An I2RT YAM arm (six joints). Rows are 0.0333 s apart.
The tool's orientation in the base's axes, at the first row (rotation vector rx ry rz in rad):
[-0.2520, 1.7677, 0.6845]
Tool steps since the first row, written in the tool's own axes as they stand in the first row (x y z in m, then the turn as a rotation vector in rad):
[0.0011, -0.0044, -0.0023, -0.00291, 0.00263, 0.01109]
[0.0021, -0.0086, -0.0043, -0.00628, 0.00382, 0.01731]
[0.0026, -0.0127, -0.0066, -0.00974, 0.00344, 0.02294]
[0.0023, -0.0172, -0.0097, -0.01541, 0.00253, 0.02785]
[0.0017, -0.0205, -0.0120, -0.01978, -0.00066, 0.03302]
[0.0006, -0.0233, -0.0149, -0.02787, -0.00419, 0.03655]
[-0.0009, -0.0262, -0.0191, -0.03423, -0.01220, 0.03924]
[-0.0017, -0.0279, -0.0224, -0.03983, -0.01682, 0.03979]
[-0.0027, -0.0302, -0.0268, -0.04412, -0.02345, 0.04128]
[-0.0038, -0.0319, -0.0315, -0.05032, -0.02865, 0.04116]
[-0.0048, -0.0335, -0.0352, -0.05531, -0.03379, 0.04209]
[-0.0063, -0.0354, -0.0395, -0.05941, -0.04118, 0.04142]
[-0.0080, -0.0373, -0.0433, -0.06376, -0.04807, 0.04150]
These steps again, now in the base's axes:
[0.0000, -0.0047, -0.0020, 0.00855, 0.00789, 0.00174]
[0.0002, -0.0090, -0.0040, 0.01404, 0.01178, 0.00424]
[0.0002, -0.0135, -0.0054, 0.01985, 0.01405, 0.00643]
[0.0000, -0.0189, -0.0060, 0.02604, 0.01511, 0.01063]
[0.0000, -0.0230, -0.0061, 0.03318, 0.01470, 0.01285]
[-0.0006, -0.0271, -0.0055, 0.04032, 0.01244, 0.01871]
[-0.0021, -0.0321, -0.0043, 0.04848, 0.00640, 0.02167]
[-0.0036, -0.0355, -0.0036, 0.05298, 0.00201, 0.02534]
[-0.0057, -0.0400, -0.0027, 0.05883, -0.00324, 0.02700]
[-0.0083, -0.0442, -0.0014, 0.06327, -0.00858, 0.03116]
[-0.0102, -0.0478, -0.0004, 0.06814, -0.01307, 0.03403]
[-0.0123, -0.0520, 0.0011, 0.07257, -0.02012, 0.03563]
[-0.0138, -0.0560, 0.0027, 0.07744, -0.02639, 0.03749]

